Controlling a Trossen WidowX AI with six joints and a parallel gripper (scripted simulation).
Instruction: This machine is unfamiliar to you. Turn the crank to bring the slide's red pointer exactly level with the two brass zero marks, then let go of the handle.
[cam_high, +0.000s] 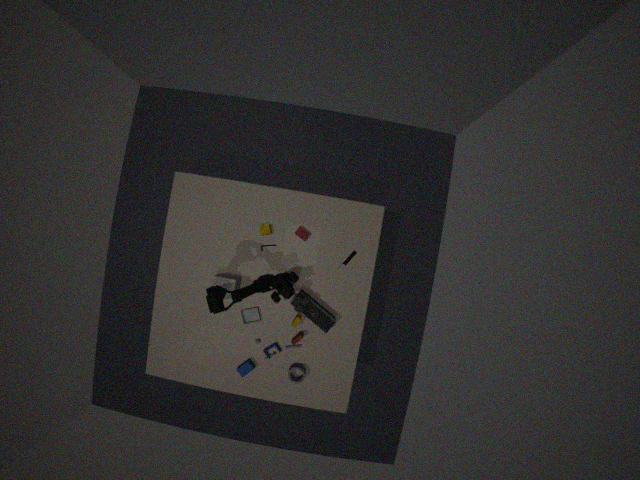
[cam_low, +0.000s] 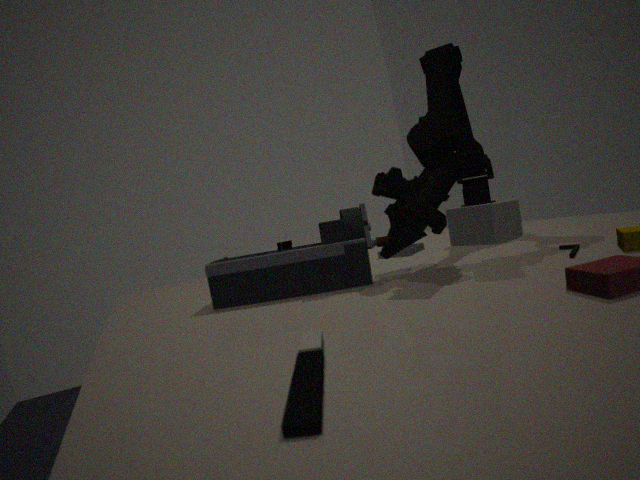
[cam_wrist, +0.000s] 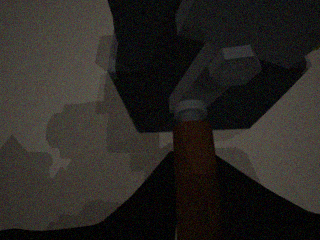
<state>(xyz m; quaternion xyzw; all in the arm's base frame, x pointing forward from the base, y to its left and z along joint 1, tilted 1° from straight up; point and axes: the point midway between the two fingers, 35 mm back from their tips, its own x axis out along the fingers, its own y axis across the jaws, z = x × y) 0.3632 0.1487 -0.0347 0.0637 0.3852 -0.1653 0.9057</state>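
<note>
The brown crank handle is 30 mm above my gripper tip, 20 mm behind it and 10 mm to the left of it. Also, from my gripper tip: red pointer 140 mm ahead, 60 mm to the right, 50 mm above; then grey plate 230 mm to the right, 190 mm behind, 30 mm below; then blue piece 550 mm to the right, 110 mm behind, 20 mm below.
</note>
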